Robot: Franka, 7 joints.
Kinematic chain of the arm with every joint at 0, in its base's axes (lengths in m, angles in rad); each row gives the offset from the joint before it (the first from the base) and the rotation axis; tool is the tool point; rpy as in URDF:
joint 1: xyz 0 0 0.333 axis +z
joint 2: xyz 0 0 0 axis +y
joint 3: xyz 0 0 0.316 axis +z
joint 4: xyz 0.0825 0 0 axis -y
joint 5: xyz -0.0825 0 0.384 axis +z
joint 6: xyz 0 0 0 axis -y
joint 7: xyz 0.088 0 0 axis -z
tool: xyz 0 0 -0.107 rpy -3.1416 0 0
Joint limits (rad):
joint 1: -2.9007..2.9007
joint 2: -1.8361..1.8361
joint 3: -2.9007..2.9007
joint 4: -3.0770..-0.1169
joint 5: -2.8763..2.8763
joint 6: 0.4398..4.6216
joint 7: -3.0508..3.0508
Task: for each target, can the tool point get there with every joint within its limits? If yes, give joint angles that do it. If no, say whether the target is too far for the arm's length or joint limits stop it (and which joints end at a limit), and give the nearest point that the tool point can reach.
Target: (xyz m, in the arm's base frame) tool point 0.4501 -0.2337 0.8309
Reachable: yes | joints 1.4290 0.4559 -2.2145 -1.5877 -0.4793 2.3187 -2.2423
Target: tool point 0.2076 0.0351 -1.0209
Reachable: no: too far | nearest point 0.2474 0.0418 -0.3598 | short by 0.662 m
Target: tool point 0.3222 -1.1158 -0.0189
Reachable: no: too far | nearest point 0.2278 -0.7888 0.0842 | short by 0.356 m
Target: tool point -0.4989 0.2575 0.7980
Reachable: yes | joints 1.6605 0.6642 1.9437 -1.1690 1.6720 3.6160 -0.4630
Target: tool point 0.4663 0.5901 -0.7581
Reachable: no: too far | nearest point 0.3241 0.4101 -0.3038 | short by 0.509 m
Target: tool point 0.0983 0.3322 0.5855
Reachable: yes | joints 0.3884 -0.9418 0.5658 -2.7771 -0.4115 3.5898 1.3032
